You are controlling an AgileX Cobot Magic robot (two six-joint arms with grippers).
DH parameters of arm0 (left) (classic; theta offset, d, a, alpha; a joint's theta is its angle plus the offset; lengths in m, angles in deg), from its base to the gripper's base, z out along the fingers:
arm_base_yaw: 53.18 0.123 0 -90
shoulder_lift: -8.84 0 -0.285 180
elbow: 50.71 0 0.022 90
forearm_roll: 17.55 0.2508 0 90
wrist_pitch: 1.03 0 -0.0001 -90
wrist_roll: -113.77 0.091 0 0
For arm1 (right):
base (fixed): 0 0 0 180
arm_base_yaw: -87.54 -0.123 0 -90
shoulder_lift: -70.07 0 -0.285 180
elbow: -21.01 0 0.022 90
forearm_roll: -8.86 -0.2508 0 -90
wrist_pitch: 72.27 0 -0.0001 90
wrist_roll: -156.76 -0.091 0 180
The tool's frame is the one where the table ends.
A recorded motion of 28 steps. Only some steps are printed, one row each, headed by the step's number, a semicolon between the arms.
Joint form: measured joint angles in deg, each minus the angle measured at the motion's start. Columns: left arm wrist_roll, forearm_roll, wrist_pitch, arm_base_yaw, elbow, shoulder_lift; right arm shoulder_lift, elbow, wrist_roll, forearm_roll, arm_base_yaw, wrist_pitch.
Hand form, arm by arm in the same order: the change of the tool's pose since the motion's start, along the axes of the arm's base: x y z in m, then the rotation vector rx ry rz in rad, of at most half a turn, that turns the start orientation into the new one. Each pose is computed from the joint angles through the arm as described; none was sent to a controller.
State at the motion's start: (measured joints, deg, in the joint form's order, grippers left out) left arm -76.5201 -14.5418 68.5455 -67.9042 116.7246 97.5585; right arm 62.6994 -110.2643 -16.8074 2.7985 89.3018 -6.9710
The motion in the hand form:
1: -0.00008 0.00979 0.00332 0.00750 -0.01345 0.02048; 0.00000 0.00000 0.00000 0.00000 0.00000 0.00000
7: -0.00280 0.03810 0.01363 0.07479 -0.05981 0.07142; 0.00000 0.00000 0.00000 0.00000 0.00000 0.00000
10: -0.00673 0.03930 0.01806 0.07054 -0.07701 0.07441; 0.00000 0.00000 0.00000 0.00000 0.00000 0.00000
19: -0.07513 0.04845 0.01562 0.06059 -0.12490 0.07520; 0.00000 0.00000 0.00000 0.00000 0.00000 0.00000
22: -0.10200 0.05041 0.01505 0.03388 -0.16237 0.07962; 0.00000 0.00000 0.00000 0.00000 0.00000 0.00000
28: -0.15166 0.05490 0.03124 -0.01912 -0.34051 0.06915; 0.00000 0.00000 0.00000 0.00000 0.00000 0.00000
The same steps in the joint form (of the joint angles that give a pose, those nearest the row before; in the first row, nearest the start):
1: 0.70 0.49 0.05 1.95 0.00 -0.73; 0.00 0.00 0.00 0.00 0.00 0.00
7: 1.97 4.58 0.27 6.79 0.00 -2.96; 0.00 0.00 0.00 0.00 0.00 0.00
10: 2.04 4.49 0.28 6.97 -0.13 -4.13; 0.00 0.00 0.00 0.00 0.00 0.00
19: 2.16 4.37 0.54 6.97 -12.27 -19.34; 0.00 0.00 0.00 0.00 0.00 0.00
22: 2.16 3.22 0.86 6.97 -16.18 -25.94; 0.00 0.00 0.00 0.00 0.00 0.00
28: 3.18 1.68 1.48 6.97 -18.91 -39.94; 0.00 0.00 0.00 0.00 0.00 0.00

